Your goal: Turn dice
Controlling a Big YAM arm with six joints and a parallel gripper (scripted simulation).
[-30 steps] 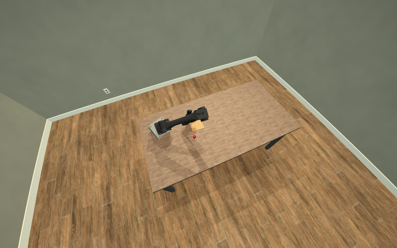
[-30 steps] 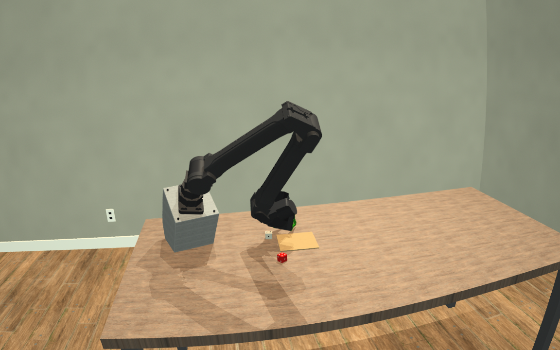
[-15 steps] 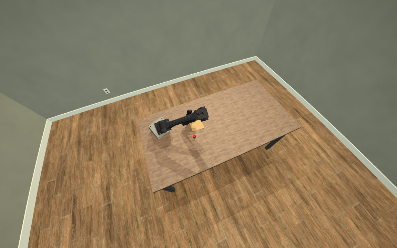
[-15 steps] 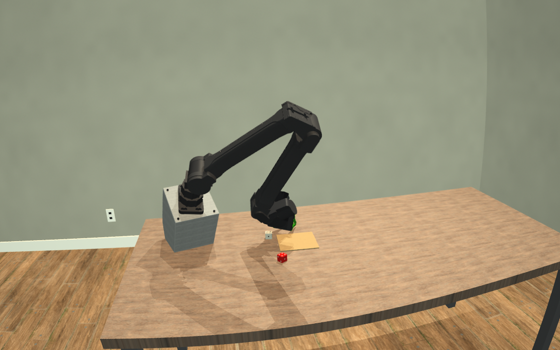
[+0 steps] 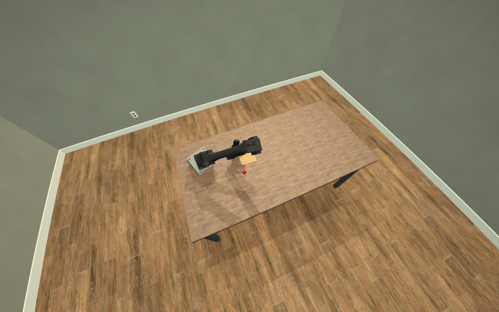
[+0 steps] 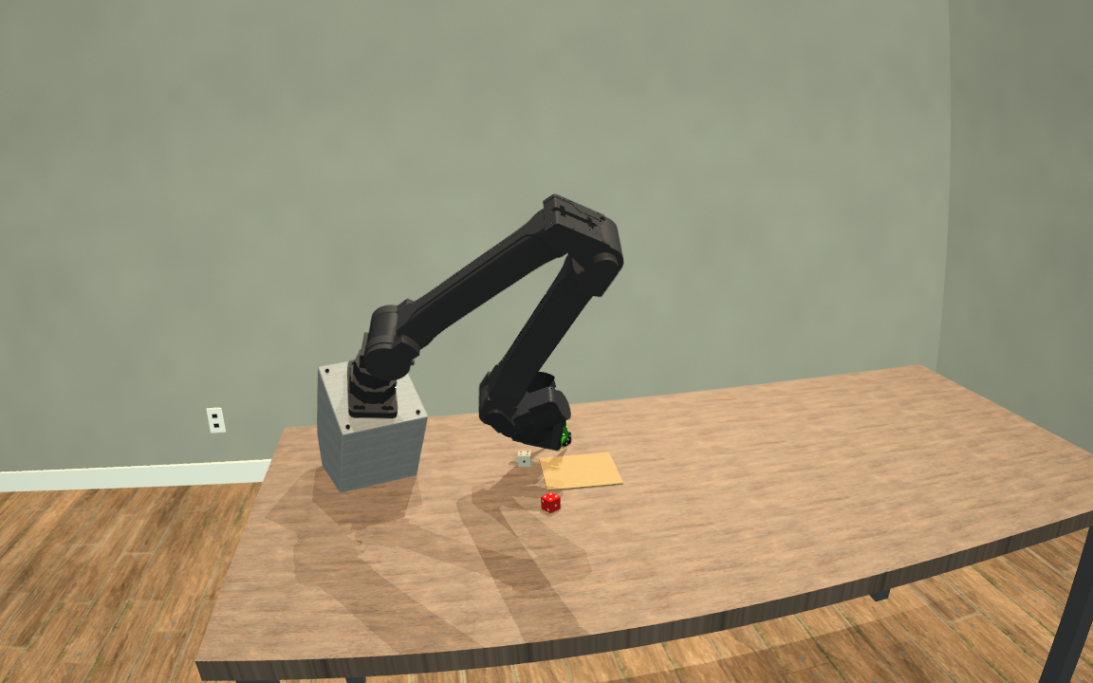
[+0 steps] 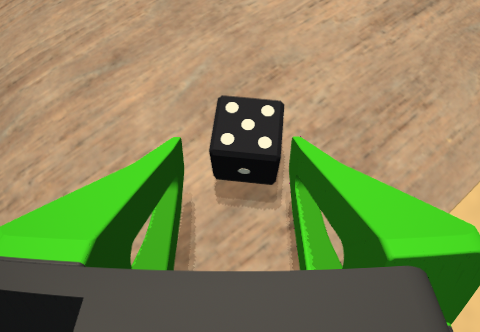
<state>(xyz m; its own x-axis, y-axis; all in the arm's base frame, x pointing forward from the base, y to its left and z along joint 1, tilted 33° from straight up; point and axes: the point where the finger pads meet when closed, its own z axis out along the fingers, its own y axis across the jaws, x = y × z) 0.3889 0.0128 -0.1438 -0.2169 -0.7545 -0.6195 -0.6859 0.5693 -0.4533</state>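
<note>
Now: the black die 20 mm below my hand, 20 mm ahead of it and 10 mm to the left of it. Round my hand: tan mat: 130 mm to the right, 30 mm below; then white die: 90 mm behind, 60 mm to the right, 20 mm below; then red die: 250 mm to the right, 90 mm behind, 20 mm below.
</note>
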